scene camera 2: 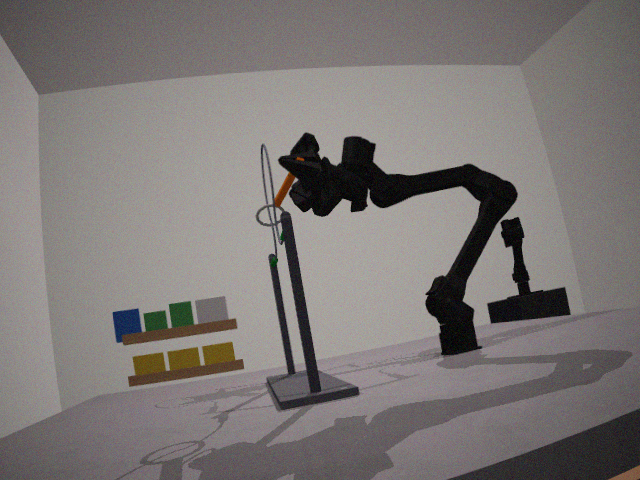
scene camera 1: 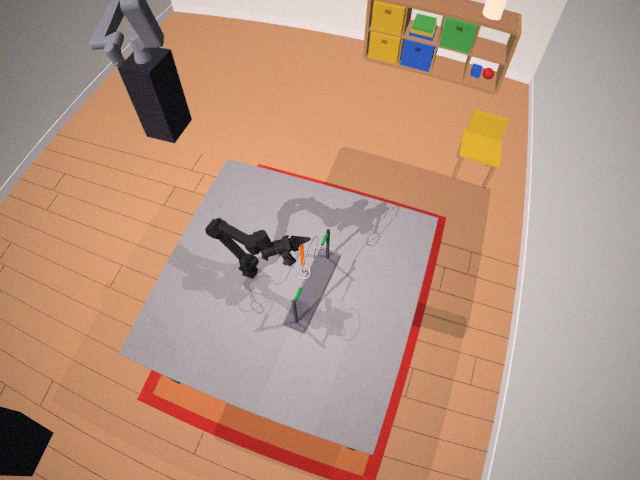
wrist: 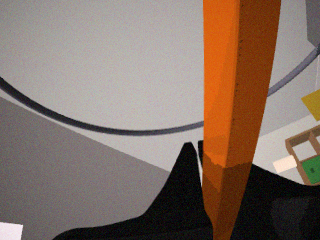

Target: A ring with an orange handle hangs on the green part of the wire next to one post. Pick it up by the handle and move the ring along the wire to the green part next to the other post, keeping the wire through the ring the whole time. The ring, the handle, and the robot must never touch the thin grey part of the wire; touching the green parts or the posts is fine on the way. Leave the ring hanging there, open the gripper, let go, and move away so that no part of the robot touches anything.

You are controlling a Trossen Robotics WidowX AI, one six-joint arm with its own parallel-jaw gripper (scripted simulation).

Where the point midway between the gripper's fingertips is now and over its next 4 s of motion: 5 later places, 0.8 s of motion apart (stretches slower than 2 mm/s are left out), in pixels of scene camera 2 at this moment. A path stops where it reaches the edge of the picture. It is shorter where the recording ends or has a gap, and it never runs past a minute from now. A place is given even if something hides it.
My gripper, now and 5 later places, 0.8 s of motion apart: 279,159; 282,166; 284,176; 285,186; 286,196; 286,204
